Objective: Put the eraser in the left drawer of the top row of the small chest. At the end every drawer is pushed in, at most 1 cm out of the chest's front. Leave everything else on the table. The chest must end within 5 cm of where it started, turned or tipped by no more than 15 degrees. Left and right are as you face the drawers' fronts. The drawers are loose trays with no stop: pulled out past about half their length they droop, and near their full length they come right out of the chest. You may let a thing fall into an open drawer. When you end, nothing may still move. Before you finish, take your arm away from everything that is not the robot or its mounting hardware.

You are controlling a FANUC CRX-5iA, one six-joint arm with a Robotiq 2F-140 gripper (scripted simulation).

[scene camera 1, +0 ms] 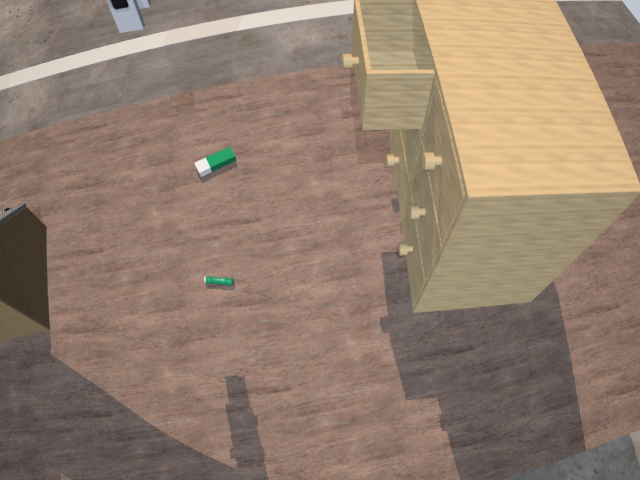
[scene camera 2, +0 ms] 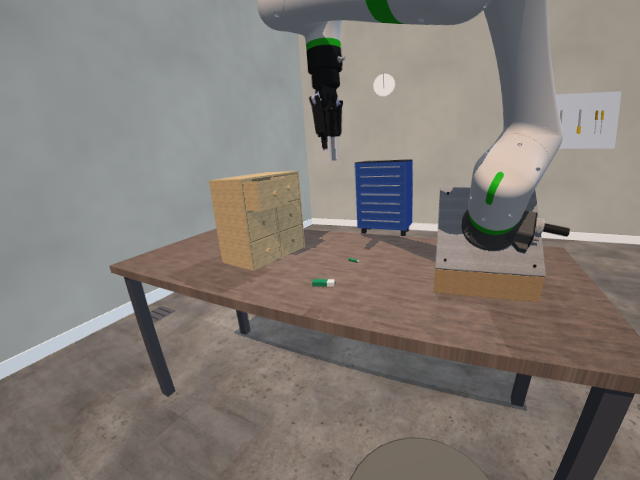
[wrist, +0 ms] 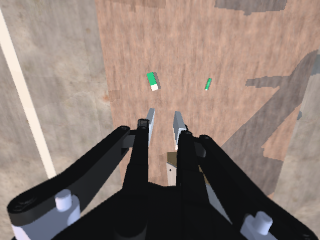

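Labels:
Wooden chest: visible in scene camera 1 and scene camera 2. Wooden chest out of frame in the wrist view. On the wooden chest, (scene camera 1: 542, 161) and (scene camera 2: 276, 172) are the same spot.

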